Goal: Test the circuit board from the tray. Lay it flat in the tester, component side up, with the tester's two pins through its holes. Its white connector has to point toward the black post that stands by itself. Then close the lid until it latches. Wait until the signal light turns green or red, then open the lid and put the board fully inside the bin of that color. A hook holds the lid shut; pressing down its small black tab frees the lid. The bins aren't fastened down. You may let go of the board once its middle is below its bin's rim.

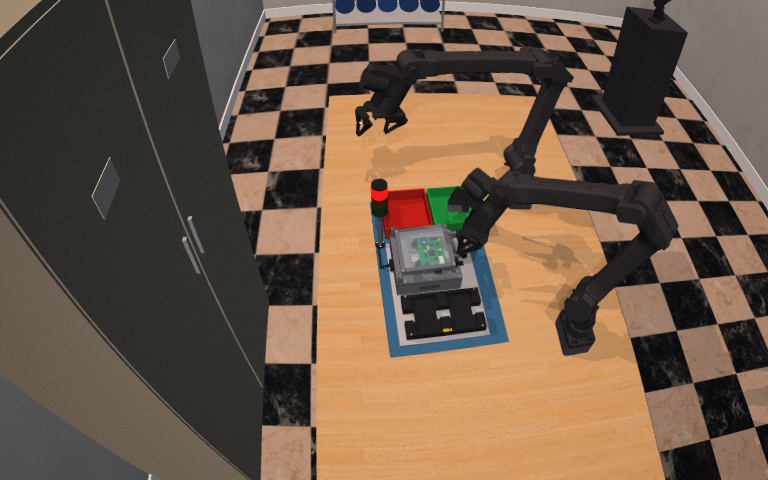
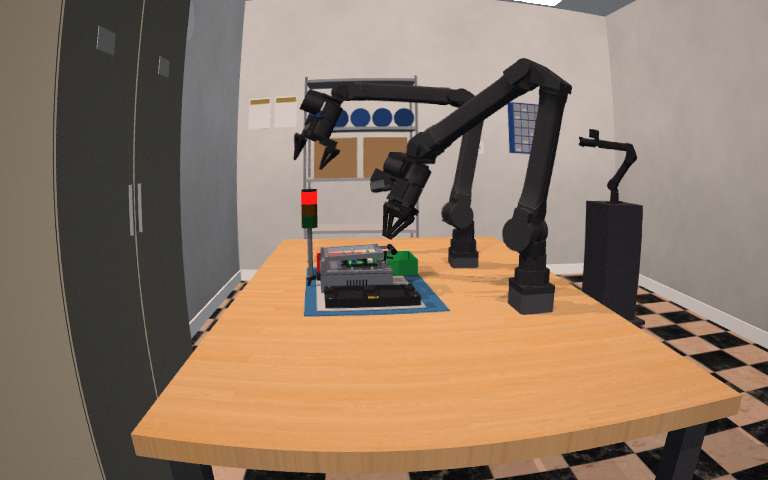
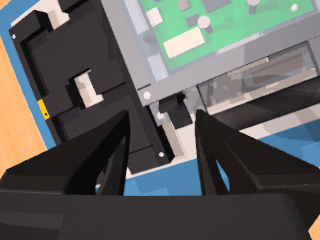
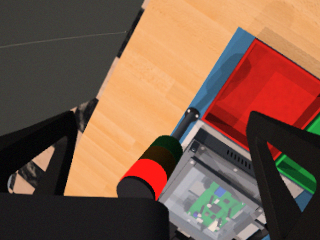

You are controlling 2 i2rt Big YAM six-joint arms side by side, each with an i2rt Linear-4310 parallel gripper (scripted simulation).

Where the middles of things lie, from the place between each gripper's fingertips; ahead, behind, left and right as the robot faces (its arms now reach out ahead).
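Labels:
My left hand [image 2: 386, 237] is 1 cm to the right of the hook [image 3: 174, 105] and 6 cm above it. Counting from that left hand, the clear lid [image 1: 427, 248] is 7 cm ahead of it, 6 cm to the right of it and 5 cm below it, while the red bin [image 1: 409, 208] is 10 cm ahead of it, 26 cm to the right of it and 13 cm below it. The green bin [image 1: 439, 196] is 5 cm behind my left hand, 25 cm to the right of it and 13 cm below it.
As for my right hand [image 1: 371, 133], it's 90 mm past the red bin, 40 mm to the right of it and 320 mm above it. From my right hand, the hook is 190 mm behind it, 300 mm to the left of it and 250 mm below it; the clear lid is 130 mm behind it, 240 mm to the left of it and 240 mm below it; and the green bin is 240 mm behind it, 40 mm to the left of it and 320 mm below it.

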